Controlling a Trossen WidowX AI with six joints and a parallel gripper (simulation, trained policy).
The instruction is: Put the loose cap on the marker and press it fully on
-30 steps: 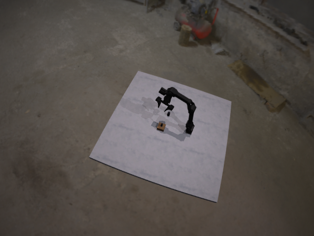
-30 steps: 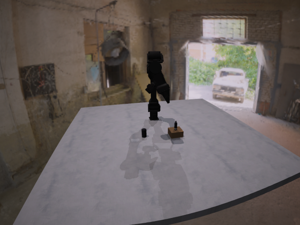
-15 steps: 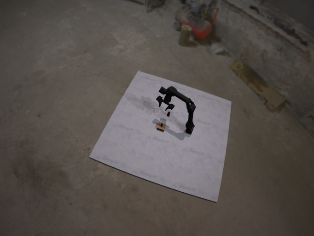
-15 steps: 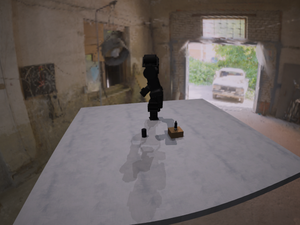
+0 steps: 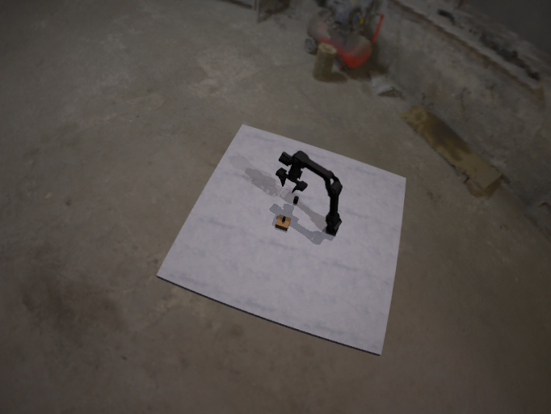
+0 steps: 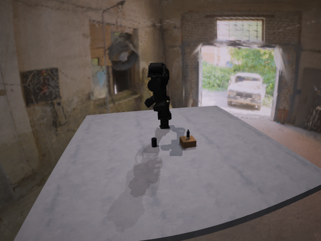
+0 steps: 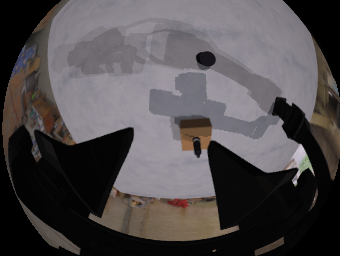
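Right now the black cap is 6 cm behind my gripper tip, 6 cm to the right of it and 15 cm below it. The rest, counted from my gripper tip: brown holder block (3 cm behind, 13 cm to the left, 16 cm below).
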